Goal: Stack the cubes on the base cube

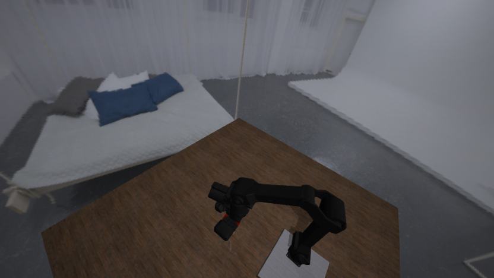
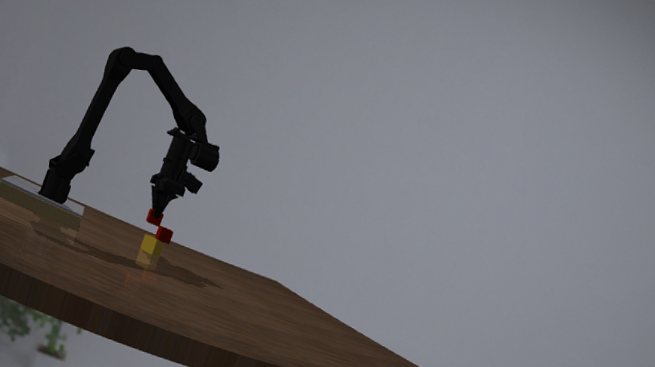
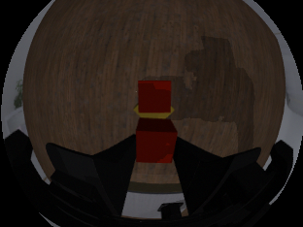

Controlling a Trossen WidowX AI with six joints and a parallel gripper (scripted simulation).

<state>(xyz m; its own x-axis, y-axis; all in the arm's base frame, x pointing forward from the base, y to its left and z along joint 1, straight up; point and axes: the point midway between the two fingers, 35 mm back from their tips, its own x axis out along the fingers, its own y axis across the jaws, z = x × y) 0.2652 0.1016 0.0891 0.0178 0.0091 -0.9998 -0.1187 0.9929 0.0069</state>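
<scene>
The yellow cube lies 2 cm ahead of my gripper tip and 7 cm below it.
</scene>
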